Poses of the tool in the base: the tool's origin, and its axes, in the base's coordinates. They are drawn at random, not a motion.
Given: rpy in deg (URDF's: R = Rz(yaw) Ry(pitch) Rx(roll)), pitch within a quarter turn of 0, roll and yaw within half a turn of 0; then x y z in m.
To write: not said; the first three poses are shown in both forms.
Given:
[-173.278, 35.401, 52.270, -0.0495, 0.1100, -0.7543]
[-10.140, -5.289, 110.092, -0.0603, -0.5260, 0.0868]
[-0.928, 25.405, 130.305, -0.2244, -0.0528, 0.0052]
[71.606, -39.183, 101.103, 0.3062, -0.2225, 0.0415]
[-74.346, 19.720, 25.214, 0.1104, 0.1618, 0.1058]
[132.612, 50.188, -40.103, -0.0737, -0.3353, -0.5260]
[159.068, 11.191, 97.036, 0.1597, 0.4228, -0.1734]
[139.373, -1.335, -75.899, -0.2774, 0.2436, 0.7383]
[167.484, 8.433, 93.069, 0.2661, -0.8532, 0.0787]
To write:
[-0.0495, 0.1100, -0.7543, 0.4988, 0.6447, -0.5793, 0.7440, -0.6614, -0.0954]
[-0.0603, -0.5260, 0.0868, -0.3421, 0.9351, 0.0922, -0.9300, -0.3229, -0.1753]
[-0.2244, -0.0528, 0.0052, -0.5843, 0.6889, -0.4290, -0.7580, -0.6521, -0.0146]
[0.3062, -0.2225, 0.0415, -0.1493, 0.7606, 0.6318, -0.1942, -0.6491, 0.7355]
[0.1104, 0.1618, 0.1058, 0.8517, 0.4010, -0.3374, -0.4089, 0.1057, -0.9064]
[-0.0737, -0.3353, -0.5260, 0.4897, -0.4124, -0.7681, -0.0037, -0.8820, 0.4712]
[0.1597, 0.4228, -0.1734, -0.1202, 0.9736, -0.1941, 0.9185, 0.1832, 0.3505]
[-0.2774, 0.2436, 0.7383, 0.2436, -0.9696, 0.0233, -0.7398, -0.1702, 0.6510]
[0.2661, -0.8532, 0.0787, -0.0530, 0.9878, -0.1467, 0.9731, 0.0840, 0.2144]

